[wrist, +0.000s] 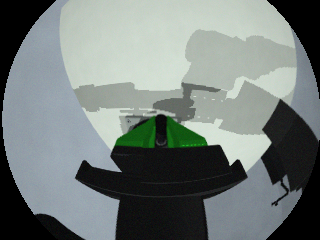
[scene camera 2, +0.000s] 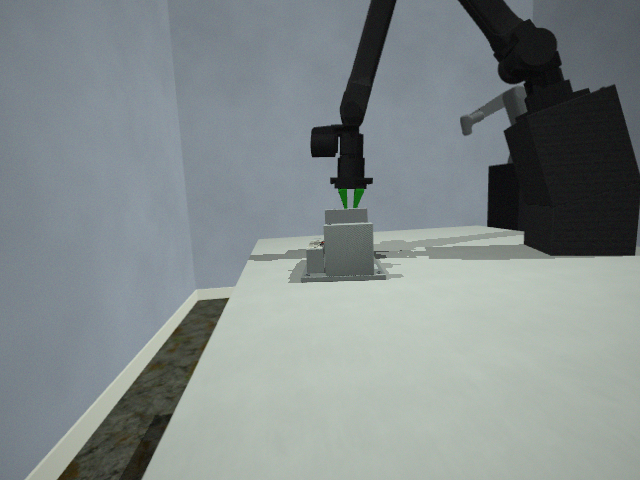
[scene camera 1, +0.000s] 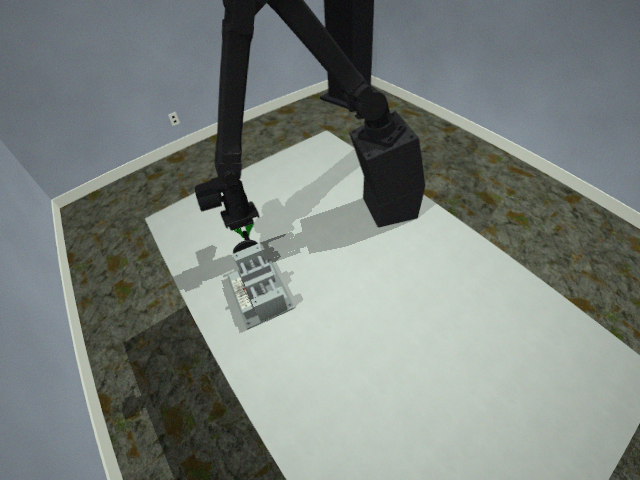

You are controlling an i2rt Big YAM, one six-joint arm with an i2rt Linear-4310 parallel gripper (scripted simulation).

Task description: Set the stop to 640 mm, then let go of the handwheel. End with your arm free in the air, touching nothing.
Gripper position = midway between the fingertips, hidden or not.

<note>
In view: the gripper [scene camera 2: 350, 218].
The gripper also shows in the wrist view [wrist: 161, 119] and in scene camera 1 [scene camera 1: 245, 235].
</note>
